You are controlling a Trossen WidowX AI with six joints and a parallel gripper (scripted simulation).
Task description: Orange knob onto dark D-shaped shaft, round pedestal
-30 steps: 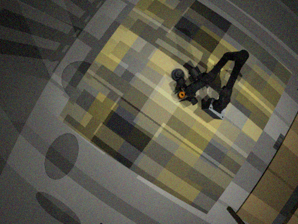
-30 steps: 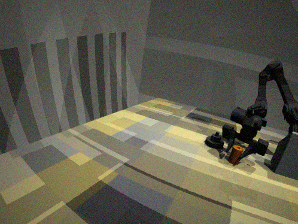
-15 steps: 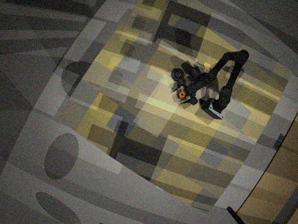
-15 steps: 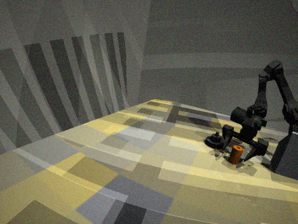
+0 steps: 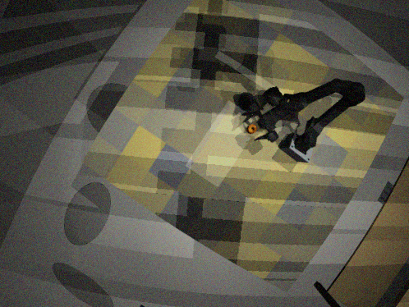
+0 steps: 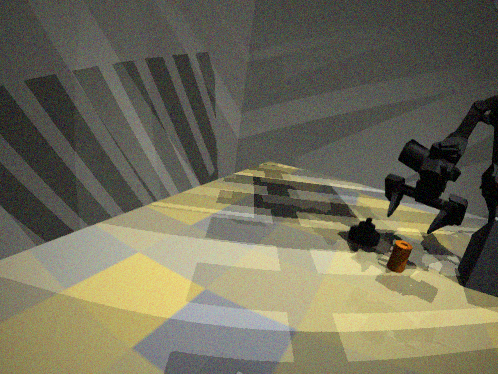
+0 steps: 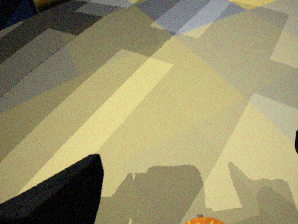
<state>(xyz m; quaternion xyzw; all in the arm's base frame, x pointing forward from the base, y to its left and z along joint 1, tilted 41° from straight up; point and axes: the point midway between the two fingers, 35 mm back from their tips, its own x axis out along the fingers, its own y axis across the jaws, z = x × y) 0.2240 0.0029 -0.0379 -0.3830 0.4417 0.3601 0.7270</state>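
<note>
Right now my gripper tip is 9 cm above the orange knob, 3 cm to the left of it and 2 cm past it. From my gripper tip the other things lie so: round dark pedestal (14 cm to the right, 9 cm below, 6 cm ahead).
</note>
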